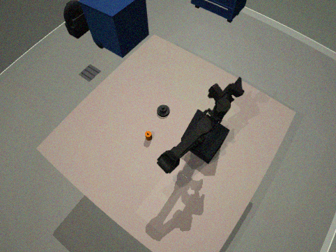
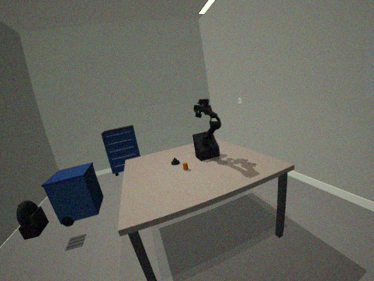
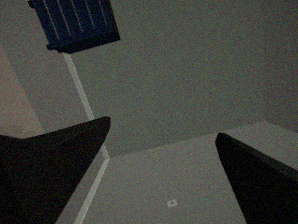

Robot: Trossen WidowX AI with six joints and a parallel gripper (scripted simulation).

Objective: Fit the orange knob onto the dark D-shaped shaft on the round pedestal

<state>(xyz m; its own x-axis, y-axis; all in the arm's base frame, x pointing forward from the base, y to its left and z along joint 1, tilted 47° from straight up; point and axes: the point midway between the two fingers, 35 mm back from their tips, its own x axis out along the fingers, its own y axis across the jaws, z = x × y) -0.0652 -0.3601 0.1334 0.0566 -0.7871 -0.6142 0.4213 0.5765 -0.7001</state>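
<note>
My gripper tip is 480 mm above the orange knob, 320 mm short of it and 300 mm to the right of it. From my gripper tip the other things lie so: round pedestal (480 mm below, 360 mm ahead, 90 mm to the left).
</note>
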